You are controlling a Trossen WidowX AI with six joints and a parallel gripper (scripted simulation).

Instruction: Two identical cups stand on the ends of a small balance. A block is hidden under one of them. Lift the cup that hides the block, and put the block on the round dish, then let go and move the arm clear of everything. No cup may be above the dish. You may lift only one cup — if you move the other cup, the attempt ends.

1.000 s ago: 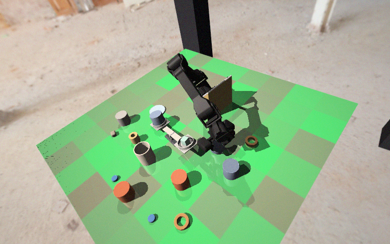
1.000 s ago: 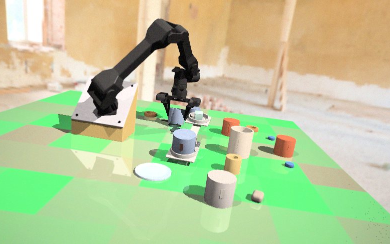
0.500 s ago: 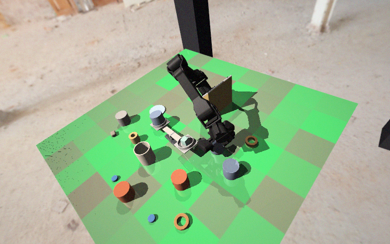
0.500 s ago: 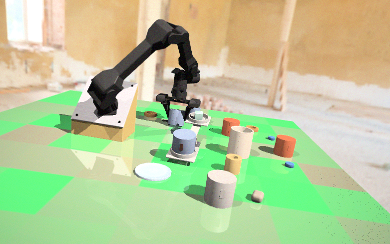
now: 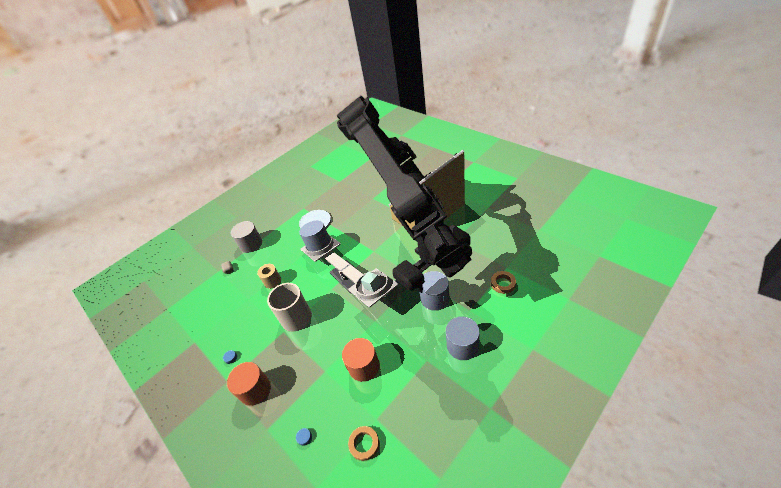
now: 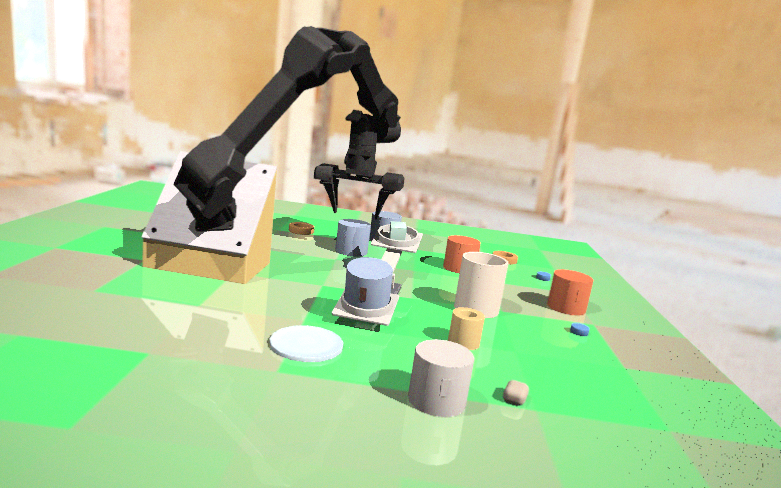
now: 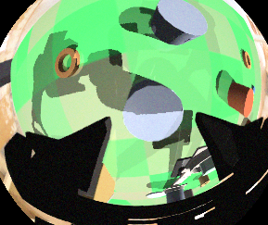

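My gripper tip is now 120 mm to the left of the pale green block, 80 mm short of it and 10 mm below it. Round my gripper tip: round pale dish: 480 mm to the right, 80 mm below, 50 mm behind.
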